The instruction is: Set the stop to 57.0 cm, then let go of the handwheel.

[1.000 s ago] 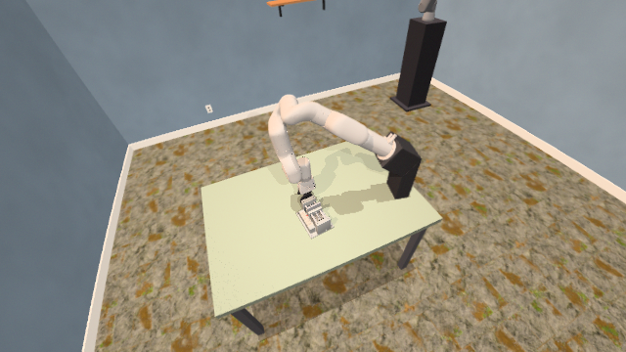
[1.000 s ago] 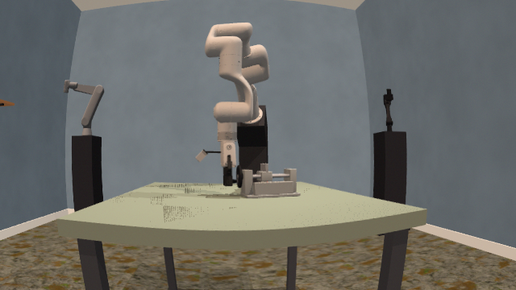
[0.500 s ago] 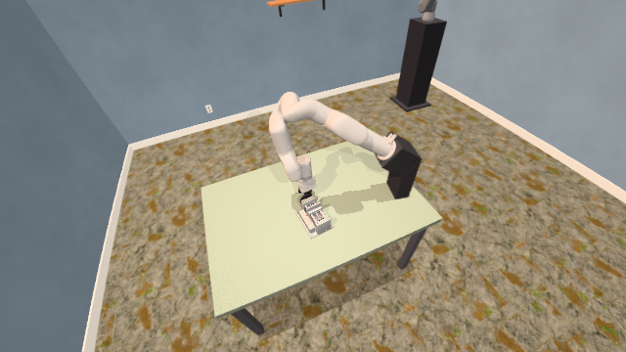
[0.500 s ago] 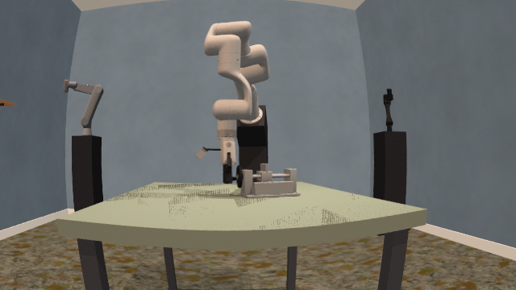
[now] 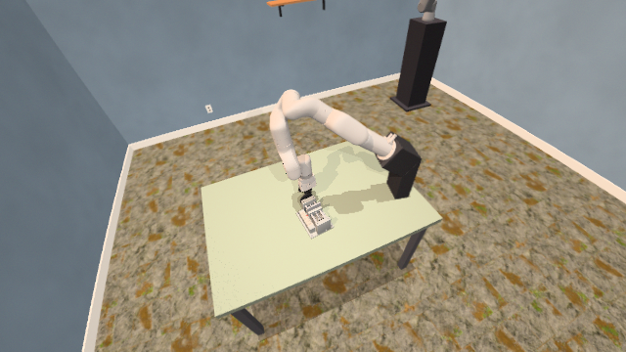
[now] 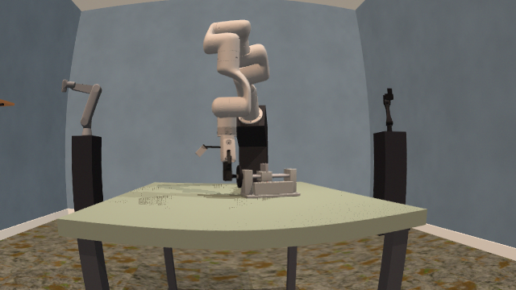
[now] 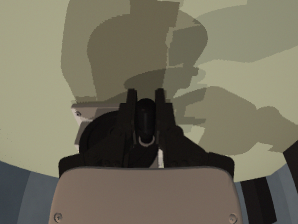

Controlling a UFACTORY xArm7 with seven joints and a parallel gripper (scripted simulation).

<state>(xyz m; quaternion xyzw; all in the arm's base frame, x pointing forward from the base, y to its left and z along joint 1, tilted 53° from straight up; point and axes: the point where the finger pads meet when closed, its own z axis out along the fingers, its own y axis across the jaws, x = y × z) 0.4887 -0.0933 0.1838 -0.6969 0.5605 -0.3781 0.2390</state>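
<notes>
My gripper is now 14 cm to the right of the grey stop block, 2 cm short of it and 1 cm below it. Round my hand: black handwheel 2 cm to the left.
</notes>
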